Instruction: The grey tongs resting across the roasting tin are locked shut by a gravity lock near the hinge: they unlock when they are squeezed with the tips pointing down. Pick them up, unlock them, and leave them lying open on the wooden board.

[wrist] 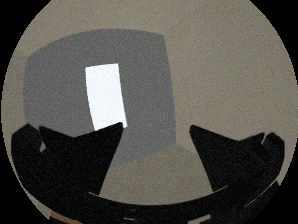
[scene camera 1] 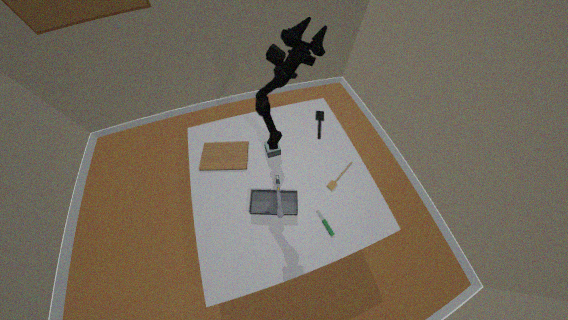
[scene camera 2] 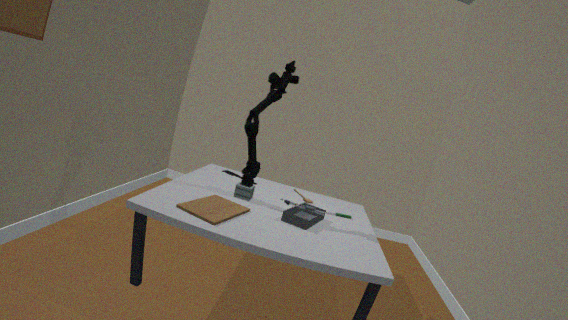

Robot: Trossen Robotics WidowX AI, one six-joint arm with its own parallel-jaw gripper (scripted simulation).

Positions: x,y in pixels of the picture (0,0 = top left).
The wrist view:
my gripper: 157,127
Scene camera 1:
my gripper: 318,21
roasting tin: 263,202
wooden board: 233,155
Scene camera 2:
wooden board: 214,209
